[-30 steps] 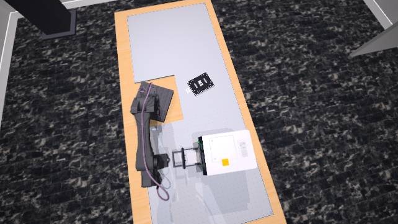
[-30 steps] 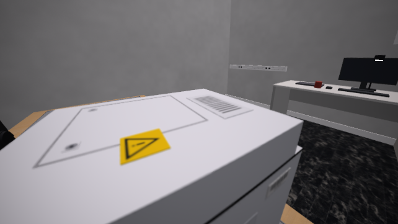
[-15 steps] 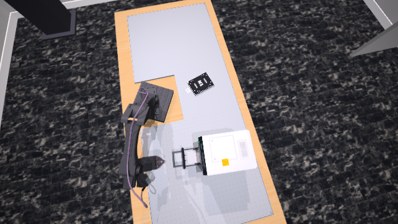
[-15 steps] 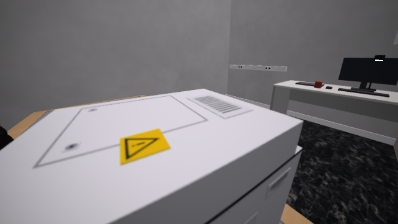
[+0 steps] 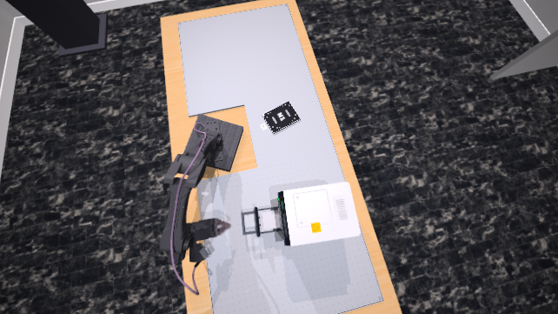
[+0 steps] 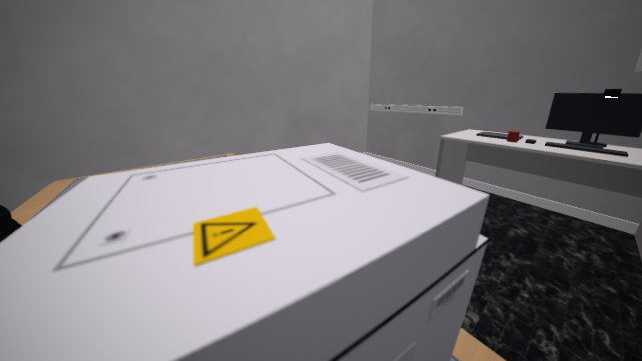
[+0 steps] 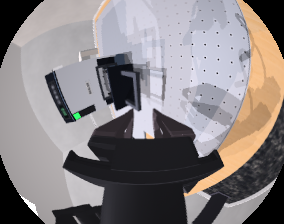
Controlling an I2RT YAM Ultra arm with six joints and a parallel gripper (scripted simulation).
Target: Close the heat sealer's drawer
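Right now the sealer drawer is 180 mm ahead of my hand, 50 mm below it and 20 mm to the right of it.
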